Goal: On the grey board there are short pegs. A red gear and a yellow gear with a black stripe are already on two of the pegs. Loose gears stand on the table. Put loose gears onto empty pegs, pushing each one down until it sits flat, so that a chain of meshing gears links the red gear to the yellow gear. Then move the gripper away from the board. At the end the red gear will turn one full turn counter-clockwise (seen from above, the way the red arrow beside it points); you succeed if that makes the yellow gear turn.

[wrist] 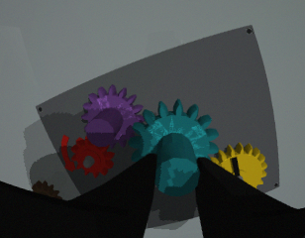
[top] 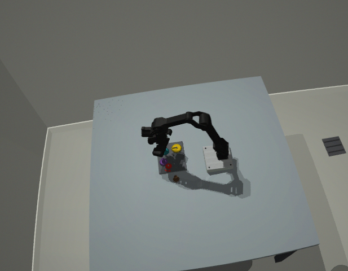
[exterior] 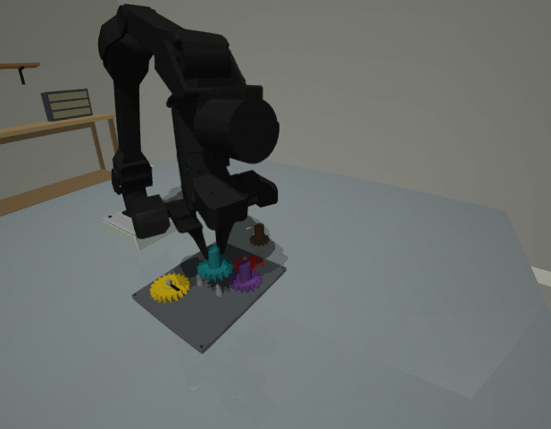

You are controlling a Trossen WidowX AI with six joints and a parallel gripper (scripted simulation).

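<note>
Now: the purple gear 2 cm ahead of my gripper tip, 5 cm to the left of it and 6 cm below it. From my gripper tip the other things lie so: red gear (1 cm behind, 8 cm to the left, 7 cm below); teal gear (1 cm below); yellow gear (7 cm behind, 4 cm to the right, 7 cm below).
</note>
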